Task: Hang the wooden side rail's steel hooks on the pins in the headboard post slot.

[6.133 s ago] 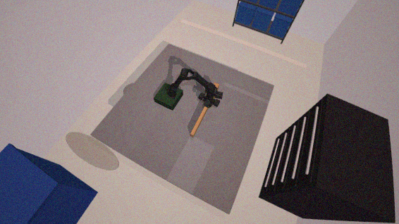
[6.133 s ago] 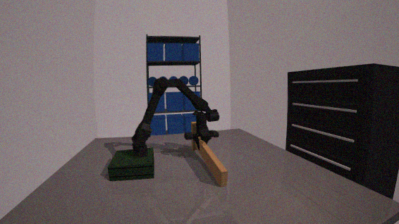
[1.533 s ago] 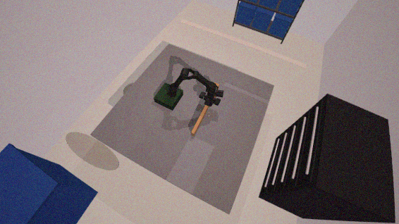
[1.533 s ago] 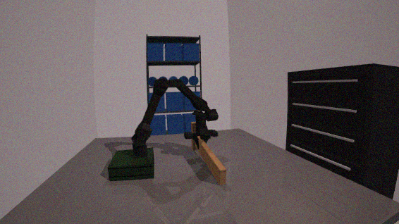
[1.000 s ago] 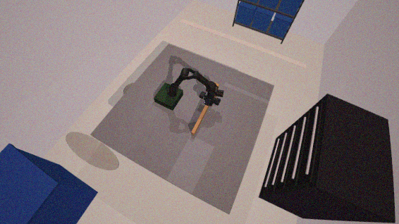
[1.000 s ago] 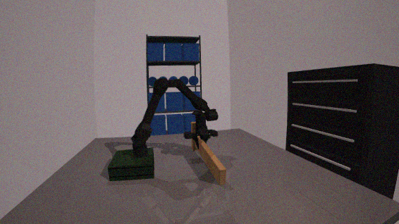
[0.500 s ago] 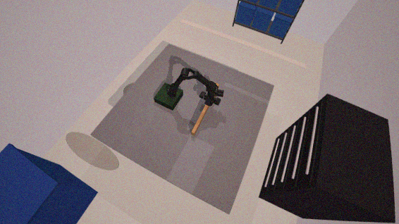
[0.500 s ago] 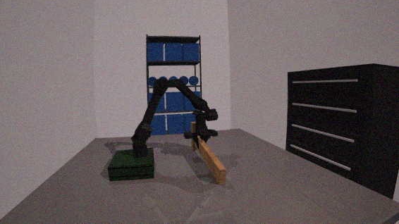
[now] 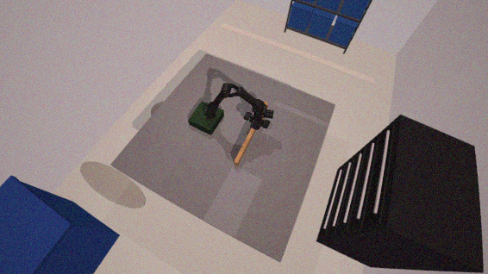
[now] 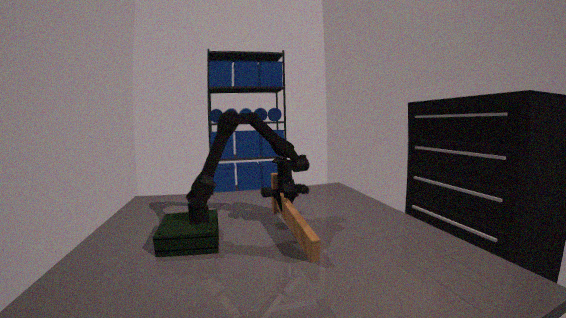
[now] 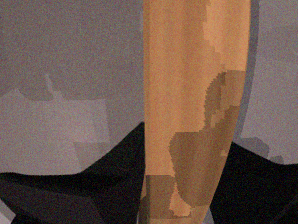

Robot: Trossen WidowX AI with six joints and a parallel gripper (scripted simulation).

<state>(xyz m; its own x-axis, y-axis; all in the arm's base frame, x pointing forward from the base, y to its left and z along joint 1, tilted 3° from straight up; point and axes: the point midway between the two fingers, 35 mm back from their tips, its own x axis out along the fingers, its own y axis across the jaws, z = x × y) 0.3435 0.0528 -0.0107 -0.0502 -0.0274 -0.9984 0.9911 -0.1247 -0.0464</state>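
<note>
Right now my gripper tip is 10 mm short of the headboard post, 120 mm to the right of it and 40 mm below it.
</note>
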